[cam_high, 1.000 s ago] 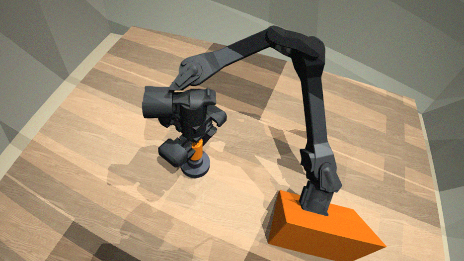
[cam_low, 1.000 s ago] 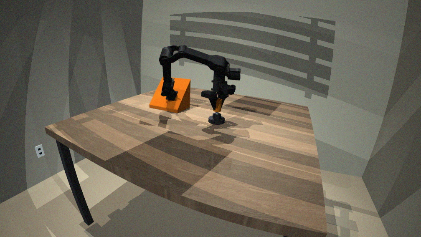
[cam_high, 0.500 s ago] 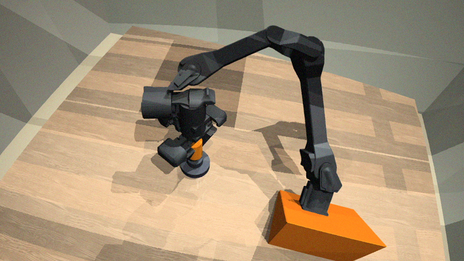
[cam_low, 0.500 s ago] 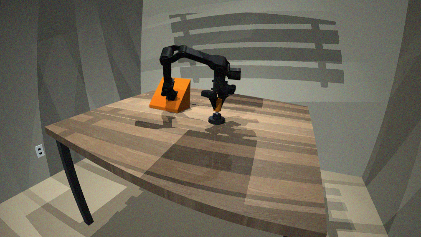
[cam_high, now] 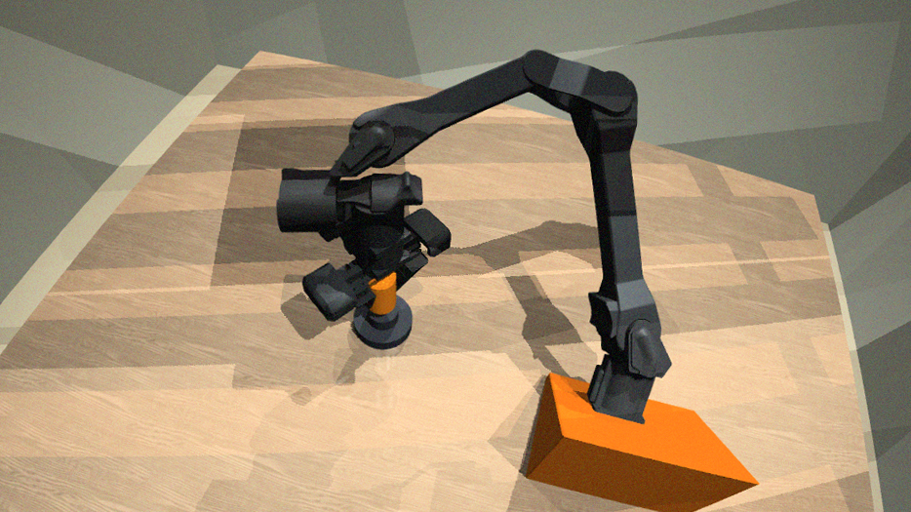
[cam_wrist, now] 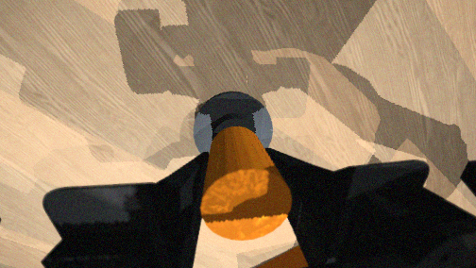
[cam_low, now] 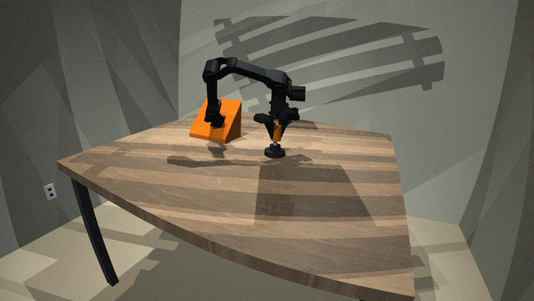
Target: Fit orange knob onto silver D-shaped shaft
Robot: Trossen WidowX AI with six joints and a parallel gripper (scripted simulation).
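Right now the orange knob is 3 cm above my gripper tip. The rest, counted from my gripper tip: round pedestal (4 cm below).
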